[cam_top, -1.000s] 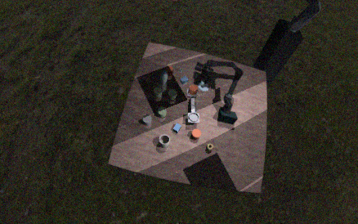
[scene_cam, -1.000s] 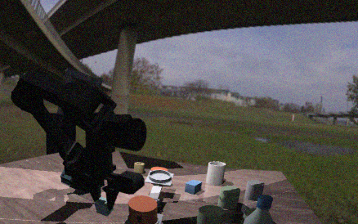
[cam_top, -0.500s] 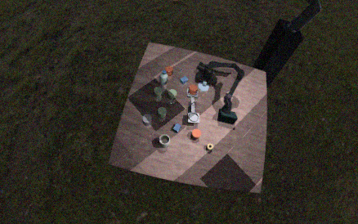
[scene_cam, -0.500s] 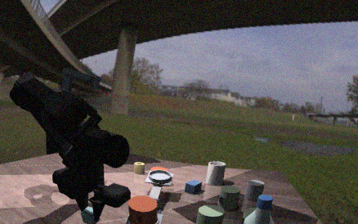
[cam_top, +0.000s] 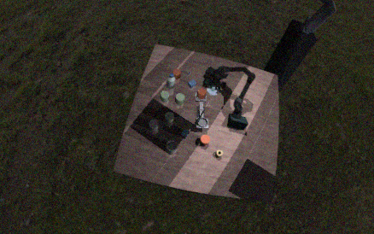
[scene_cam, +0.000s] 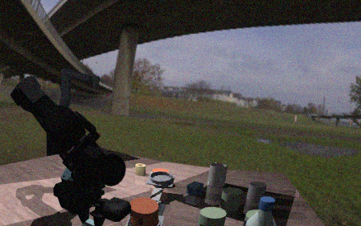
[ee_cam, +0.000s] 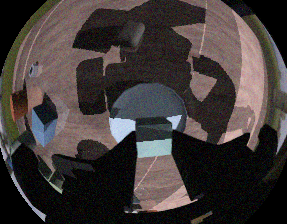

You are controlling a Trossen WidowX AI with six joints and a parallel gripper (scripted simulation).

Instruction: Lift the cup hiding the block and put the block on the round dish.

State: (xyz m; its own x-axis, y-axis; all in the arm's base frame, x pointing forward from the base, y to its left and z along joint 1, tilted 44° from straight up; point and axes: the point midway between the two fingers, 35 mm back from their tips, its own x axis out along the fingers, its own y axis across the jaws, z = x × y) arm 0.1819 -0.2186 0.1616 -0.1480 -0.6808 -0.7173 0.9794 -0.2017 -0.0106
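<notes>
My gripper tip is 30 mm above the pale blue round dish. From my gripper tip the other things lie so: blue-capped bottle 360 mm ahead, 80 mm above; then white balance 220 mm to the left, 100 mm ahead, 10 mm below; then yellow ring 570 mm to the left, 50 mm behind, 10 mm below.
</notes>
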